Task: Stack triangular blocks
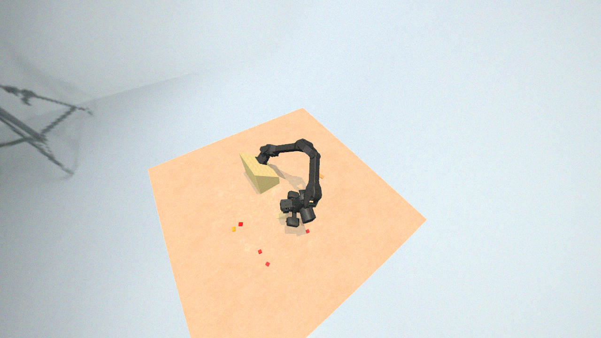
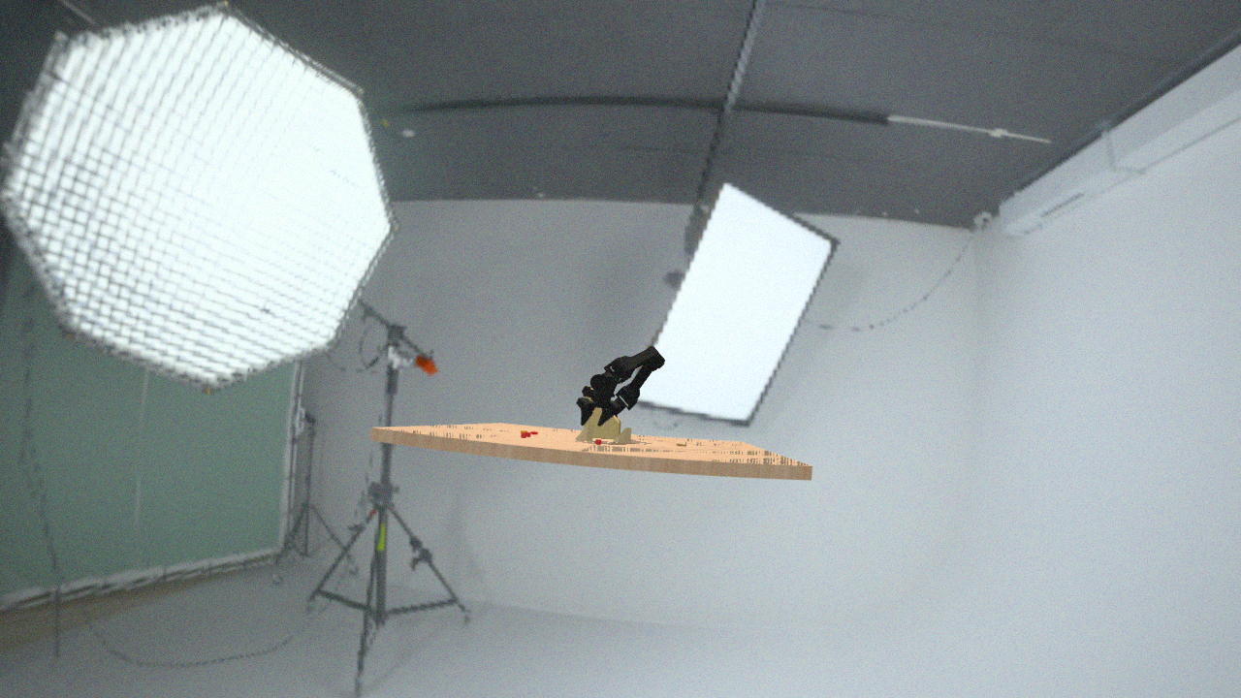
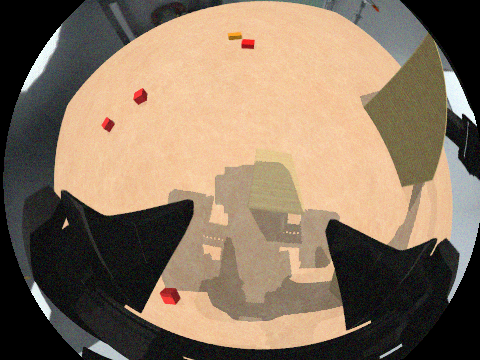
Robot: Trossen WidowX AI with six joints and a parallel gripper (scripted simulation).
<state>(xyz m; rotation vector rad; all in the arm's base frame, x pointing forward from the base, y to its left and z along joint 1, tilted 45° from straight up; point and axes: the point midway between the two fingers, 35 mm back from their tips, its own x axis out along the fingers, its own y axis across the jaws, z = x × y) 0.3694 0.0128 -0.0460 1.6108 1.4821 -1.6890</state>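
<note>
My gripper tip is 4 cm above the triangular block, 2 cm past it and 1 cm to the left of it.
</note>
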